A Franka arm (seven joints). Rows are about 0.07 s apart.
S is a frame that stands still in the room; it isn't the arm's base.
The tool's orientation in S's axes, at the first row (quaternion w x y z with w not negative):
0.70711, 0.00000, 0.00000, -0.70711
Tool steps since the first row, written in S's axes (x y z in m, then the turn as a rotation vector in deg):
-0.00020, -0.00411, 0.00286, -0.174, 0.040, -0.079
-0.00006, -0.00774, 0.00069, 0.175, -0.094, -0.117
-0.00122, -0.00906, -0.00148, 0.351, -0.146, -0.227
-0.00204, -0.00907, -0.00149, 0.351, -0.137, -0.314
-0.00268, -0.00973, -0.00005, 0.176, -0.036, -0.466
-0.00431, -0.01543, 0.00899, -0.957, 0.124, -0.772
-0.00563, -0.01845, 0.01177, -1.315, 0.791, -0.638
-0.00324, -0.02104, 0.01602, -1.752, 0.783, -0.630
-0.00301, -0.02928, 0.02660, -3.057, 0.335, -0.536
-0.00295, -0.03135, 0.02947, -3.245, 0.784, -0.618
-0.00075, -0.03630, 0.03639, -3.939, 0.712, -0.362
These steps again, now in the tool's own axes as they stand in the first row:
0.00411, -0.00020, 0.00286, -0.040, -0.174, -0.079
0.00774, -0.00006, 0.00069, 0.094, 0.175, -0.117
0.00906, -0.00122, -0.00148, 0.146, 0.351, -0.227
0.00907, -0.00204, -0.00149, 0.137, 0.351, -0.314
0.00973, -0.00268, -0.00005, 0.036, 0.176, -0.466
0.01543, -0.00431, 0.00899, -0.124, -0.957, -0.772
0.01845, -0.00563, 0.01177, -0.791, -1.315, -0.638
0.02104, -0.00324, 0.01602, -0.783, -1.752, -0.630
0.02928, -0.00301, 0.02660, -0.335, -3.057, -0.536
0.03135, -0.00295, 0.02947, -0.784, -3.245, -0.618
0.03630, -0.00075, 0.03639, -0.712, -3.939, -0.362

